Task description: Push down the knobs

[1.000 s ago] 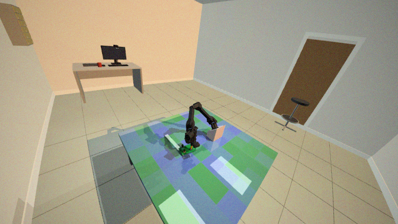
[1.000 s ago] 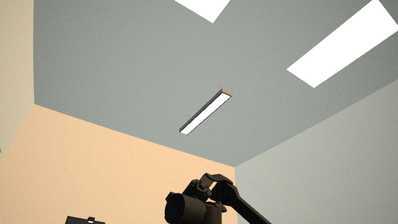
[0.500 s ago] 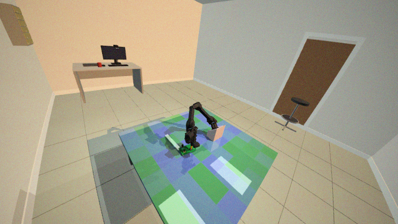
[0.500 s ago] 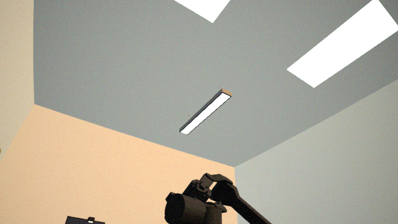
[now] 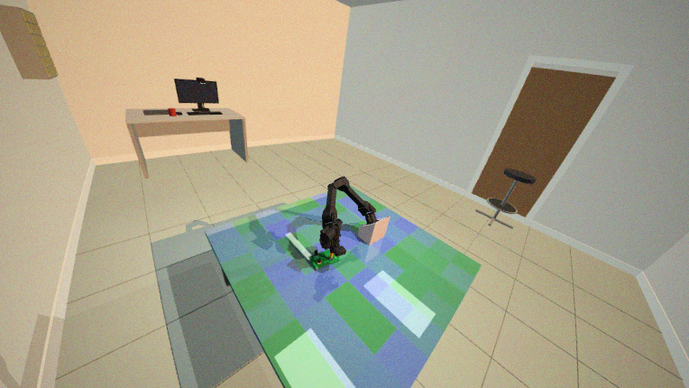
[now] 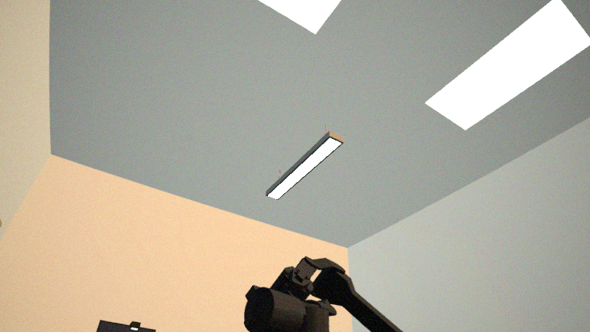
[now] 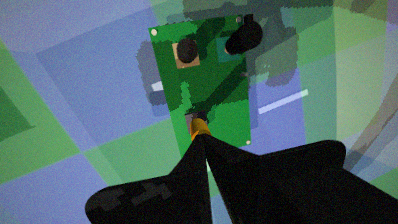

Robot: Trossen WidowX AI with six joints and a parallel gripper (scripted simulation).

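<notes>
Now: gripper tip 2 cm above the orange knob.
</notes>
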